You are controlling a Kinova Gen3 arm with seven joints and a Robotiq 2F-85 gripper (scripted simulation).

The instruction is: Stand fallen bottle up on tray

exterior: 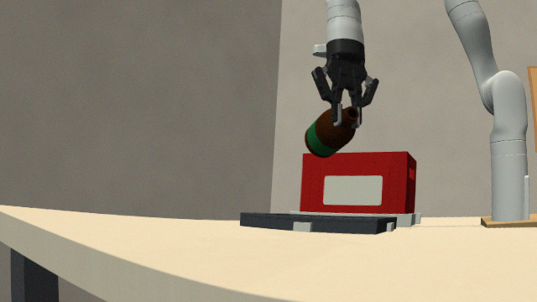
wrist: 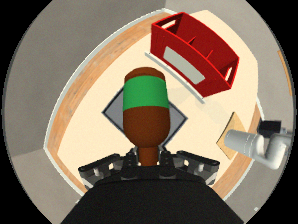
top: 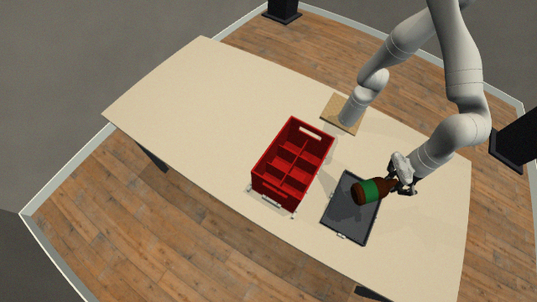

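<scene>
Right now the brown bottle is 40 mm ahead of my hand, 30 mm to the right of it and 10 mm below it. The rest, counted from my hand: dark grey tray: 50 mm ahead, 30 mm to the right, 190 mm below; then red crate: 90 mm ahead, 320 mm to the right, 120 mm below.
</scene>
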